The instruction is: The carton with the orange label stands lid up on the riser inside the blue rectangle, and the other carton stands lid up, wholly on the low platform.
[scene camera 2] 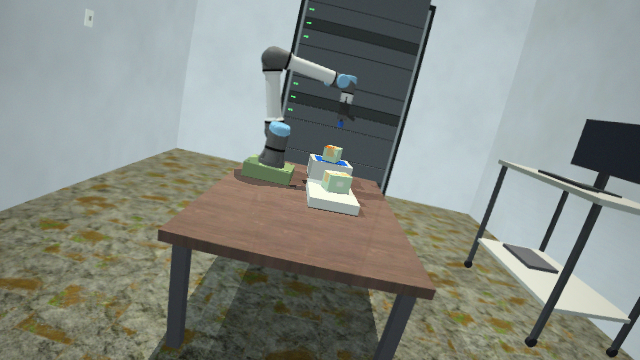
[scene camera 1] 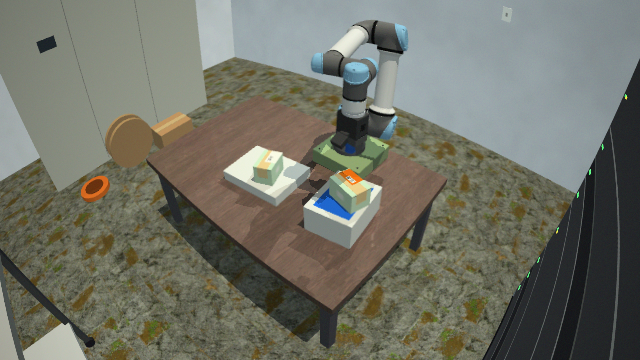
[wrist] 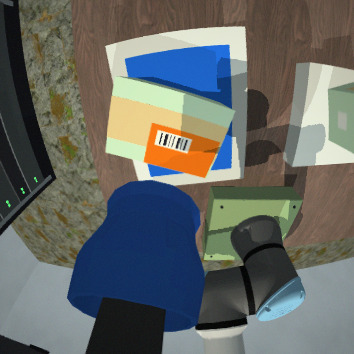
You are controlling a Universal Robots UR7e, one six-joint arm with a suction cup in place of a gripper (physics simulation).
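The carton with the orange label (scene camera 1: 350, 192) (scene camera 2: 332, 153) (wrist: 132, 120) stands on the white riser (scene camera 1: 327, 227) (scene camera 2: 315, 170) (wrist: 240, 50), label on top. It is turned at an angle to the blue rectangle (scene camera 1: 327, 204) (wrist: 175, 65); a corner appears to reach past the blue edge on the rack side. The other carton (scene camera 1: 267, 170) (scene camera 2: 337, 183) (wrist: 342, 117) stands upright on the low platform (scene camera 1: 247, 184) (scene camera 2: 332, 201) (wrist: 302, 110), tape and a small label on top. My suction gripper (scene camera 1: 350, 148) (scene camera 2: 340, 124) (wrist: 152, 192) is off, hanging empty well above the riser.
The green base block (scene camera 1: 335, 160) (scene camera 2: 267, 172) (wrist: 225, 202) of the arm stands on the table (scene camera 1: 280, 240) (scene camera 2: 280, 225) beside the riser and platform. The dark rack (scene camera 1: 575, 240) (scene camera 2: 360, 60) (wrist: 15, 150) rises beyond the riser's end. A cart (scene camera 2: 550, 182) stands to one side.
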